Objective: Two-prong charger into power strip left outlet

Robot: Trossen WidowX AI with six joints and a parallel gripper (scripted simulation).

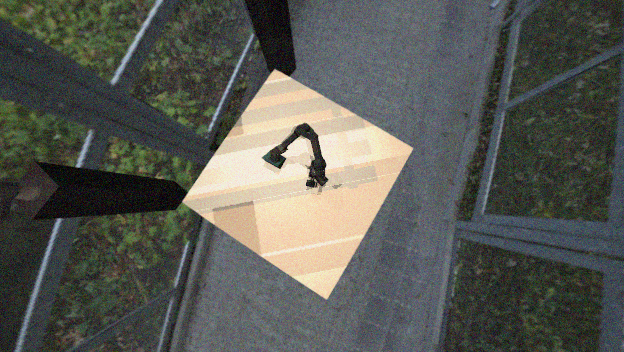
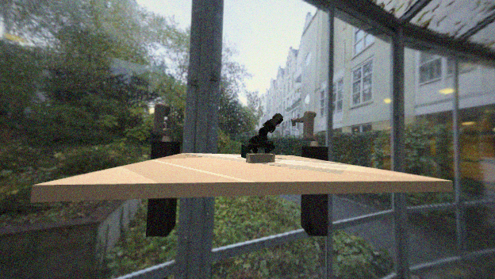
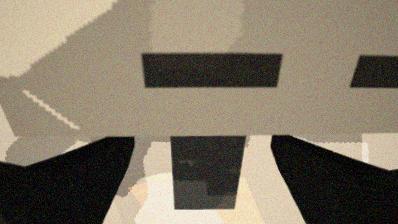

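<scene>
The black two-prong charger lies 2 cm ahead of my gripper tip, 1 cm to the left of it and 1 cm above it.
</scene>
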